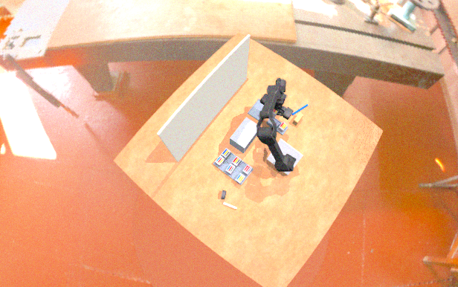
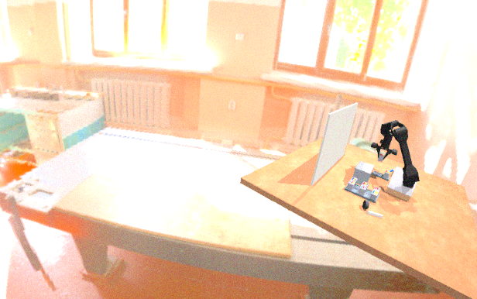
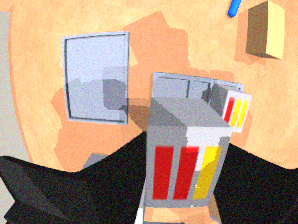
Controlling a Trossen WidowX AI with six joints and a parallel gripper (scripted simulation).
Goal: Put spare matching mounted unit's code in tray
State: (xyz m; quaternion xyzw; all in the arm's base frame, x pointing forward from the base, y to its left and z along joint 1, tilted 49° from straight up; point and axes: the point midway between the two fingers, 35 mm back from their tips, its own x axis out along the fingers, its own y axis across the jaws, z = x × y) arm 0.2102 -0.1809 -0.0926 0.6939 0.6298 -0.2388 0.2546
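Right now the pale blue tray is 120 mm below my gripper tip, 100 mm ahead of it and 20 mm to the right of it. Also, from my gripper tip: grey mounted unit: 200 mm to the left, 80 mm ahead, 70 mm below; then grey spare: 20 mm above; then wooden block: 130 mm behind, 100 mm to the right, 100 mm below.
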